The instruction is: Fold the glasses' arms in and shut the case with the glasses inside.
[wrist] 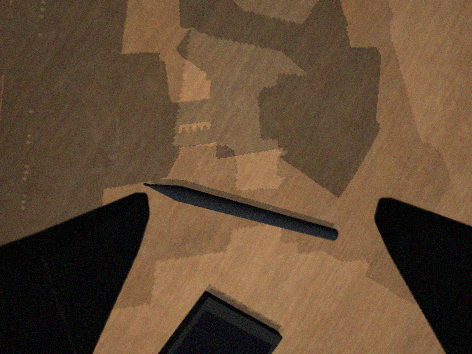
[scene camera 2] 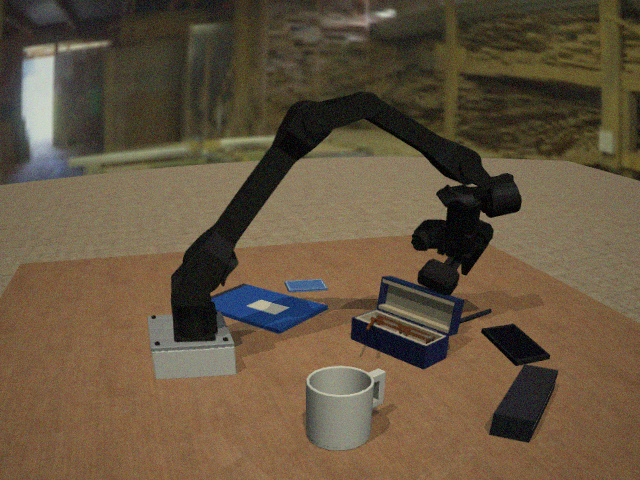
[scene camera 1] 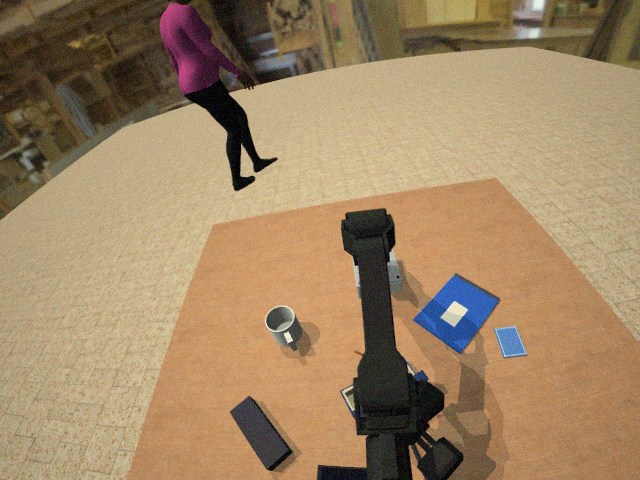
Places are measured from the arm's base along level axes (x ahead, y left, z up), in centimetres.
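Where they show: gripper, fingertip midpoint: (wrist: 263,206) (scene camera 2: 453,288) (scene camera 1: 424,442); arm's base, link origin: (scene camera 2: 193,333).
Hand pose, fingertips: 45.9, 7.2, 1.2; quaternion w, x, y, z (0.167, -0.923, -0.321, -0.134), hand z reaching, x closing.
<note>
Things, the pixels of their top centre, and the offset from my fingertips, as dx, dy, dz. "*": a spot on its surface instead.
- open case, surface spot: (scene camera 2: 395,345) * -14.8, -10.7, -4.5
- thin brown arm end, surface spot: (scene camera 1: 358,353) * -19.7, -11.7, -0.1
- dark pen, top centre: (wrist: 256,215) (scene camera 2: 466,316) (scene camera 1: 421,463) +3.3, -0.4, -5.8
- black phone, top centre: (scene camera 2: 515,341) +7.1, -14.0, -5.9
- black box, top centre: (scene camera 2: 529,390) (scene camera 1: 257,430) -3.0, -34.8, -3.2
- grey mug, surface spot: (scene camera 2: 338,415) * -30.7, -35.2, -0.9
- blue book, top centre: (scene camera 2: 259,304) (scene camera 1: 458,308) -32.4, +15.8, -5.9
- blue card, top centre: (scene camera 2: 305,284) (scene camera 1: 510,341) -21.2, +26.4, -6.2
The open case (scene camera 2: 395,345) (scene camera 1: 346,395) is a dark blue box with a pale lining. Its lid (scene camera 2: 419,305) stands raised along the far side in scene camera 2. The brown glasses (scene camera 2: 404,329) lie inside the case; a thin brown arm end (scene camera 1: 358,353) sticks out past it in scene camera 1, where my arm hides most of the case. My gripper (scene camera 2: 455,281) (wrist: 263,206) is open and empty. It hangs above the table behind the raised lid in scene camera 2, over the dark pen (wrist: 250,211) (scene camera 2: 476,315). The case does not show in the wrist view.
A black phone (wrist: 227,327) (scene camera 2: 515,343) lies near the pen. A black box (scene camera 2: 524,403) (scene camera 1: 261,432) lies beyond the phone. A grey mug (scene camera 1: 283,330) (scene camera 2: 338,415), a blue book (scene camera 1: 467,330) (scene camera 2: 279,321) and a blue card (scene camera 1: 510,342) (scene camera 2: 306,285) are also on the table.
</note>
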